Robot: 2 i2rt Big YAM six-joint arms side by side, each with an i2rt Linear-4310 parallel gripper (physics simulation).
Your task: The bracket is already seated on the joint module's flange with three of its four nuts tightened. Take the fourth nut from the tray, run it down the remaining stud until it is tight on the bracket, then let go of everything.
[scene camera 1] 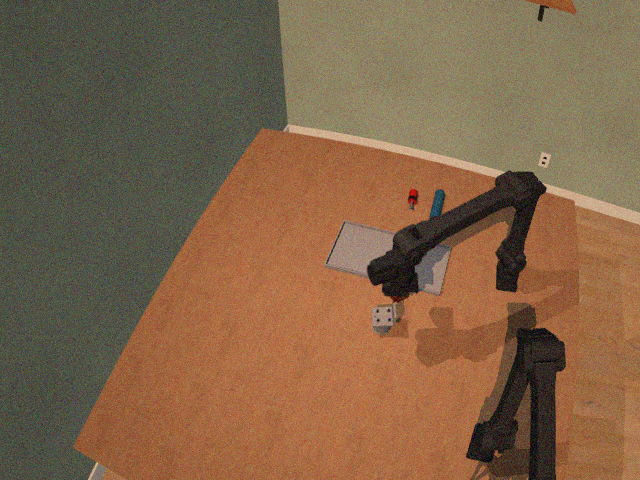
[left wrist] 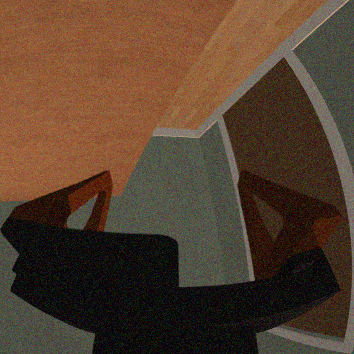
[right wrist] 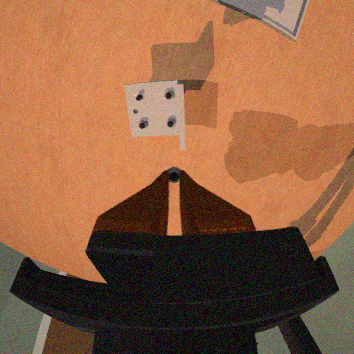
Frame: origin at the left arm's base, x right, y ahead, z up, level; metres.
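Seen in the pictures: left gripper, fingertip midpoint: (left wrist: 174, 177); right gripper, fingertip midpoint: (scene camera 1: 395, 301) (right wrist: 173, 177); left arm's base, origin of the base link: (scene camera 1: 482, 443); right arm's base, origin of the base link: (scene camera 1: 506, 278).
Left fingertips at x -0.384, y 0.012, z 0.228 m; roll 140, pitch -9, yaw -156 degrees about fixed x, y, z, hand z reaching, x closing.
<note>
Pixels of each thing's middle, then the offset from my left fingertips to it.
- pale square bracket, body centre: (right wrist: 153, 112) (scene camera 1: 383, 313) dx +0.709, dy +0.433, dz -0.146 m
- grey joint module, body centre: (right wrist: 157, 104) (scene camera 1: 382, 320) dx +0.709, dy +0.433, dz -0.191 m
- small dark round nut, body centre: (right wrist: 173, 174) dx +0.701, dy +0.402, dz -0.047 m
- shallow grey tray, body centre: (scene camera 1: 390, 256) dx +0.992, dy +0.487, dz -0.220 m
- red-handled tool, body centre: (scene camera 1: 412, 200) dx +1.288, dy +0.477, dz -0.211 m
- blue tool, body centre: (scene camera 1: 435, 211) dx +1.258, dy +0.373, dz -0.208 m
The pale square bracket (scene camera 1: 383, 316) (right wrist: 155, 109) sits on the grey joint module (scene camera 1: 382, 329). Four dark stud spots show on its face; the upper left one in the right wrist view looks narrower than the others. My right gripper (scene camera 1: 397, 298) (right wrist: 173, 177) is shut on a small dark round nut (right wrist: 174, 174), held at its fingertips. It hangs above the table beside the bracket, apart from it. My left gripper (left wrist: 174, 177) is open and empty, away from the bracket. The shallow grey tray (scene camera 1: 356, 245) (right wrist: 294, 22) lies behind the bracket, partly hidden by the right arm.
A red-handled tool (scene camera 1: 413, 196) and a blue tool (scene camera 1: 437, 202) lie behind the tray; the right arm (scene camera 1: 460, 217) partly covers the blue one and reaches over the tray. The left arm (scene camera 1: 541, 403) stands at the lower right of the scene view. Walls border the table.
</note>
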